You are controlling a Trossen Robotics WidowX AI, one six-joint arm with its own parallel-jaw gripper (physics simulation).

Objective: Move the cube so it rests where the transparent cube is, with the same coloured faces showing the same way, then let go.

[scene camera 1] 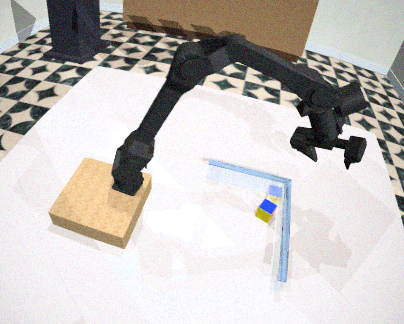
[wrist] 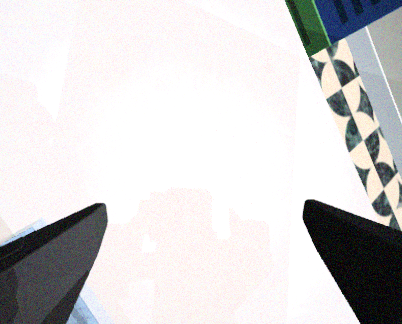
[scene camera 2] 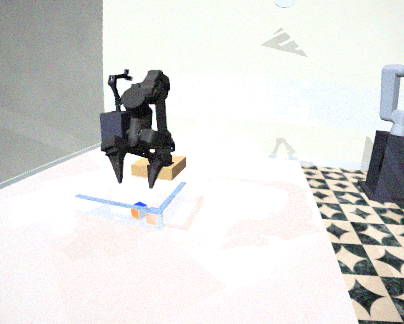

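Pixels of known places: gripper, fingertip midpoint: [scene camera 1: 332, 164] [wrist: 206, 210] [scene camera 2: 136, 186]; arm's base, link origin: [scene camera 1: 128, 183].
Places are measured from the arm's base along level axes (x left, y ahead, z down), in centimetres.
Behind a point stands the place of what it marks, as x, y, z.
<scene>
The small cube [scene camera 1: 266, 210] [scene camera 2: 135, 213] sits on the table with its blue face up. A yellow side shows in scene camera 1 and an orange side in scene camera 2. The transparent cube [scene camera 1: 275, 191] [scene camera 2: 153, 218] is close by, in the inner corner of the blue-edged clear walls, also with blue on top; in scene camera 1 the solid cube looks turned relative to it. My gripper [scene camera 1: 331, 163] {17.5, 48.4, -11.3} [scene camera 2: 135, 185] {17.5, 48.4, -11.3} [wrist: 206, 210] {17.5, 48.4, -11.3} is open and empty, raised above the table beyond the walls, pointing down. Neither cube shows in the wrist view.
Two low clear walls with blue top edges [scene camera 1: 285, 235] {-0.3, 41.1, -0.3} [scene camera 2: 107, 201] {0.6, 41.1, -0.3} meet in an L beside the cubes. Part of a blue edge shows behind the left finger in the wrist view. The arm's base stands on a wooden block [scene camera 1: 90, 200] {-8.7, -6.2, 0.2} [scene camera 2: 177, 170] {4.9, -2.9, 3.3}.
</scene>
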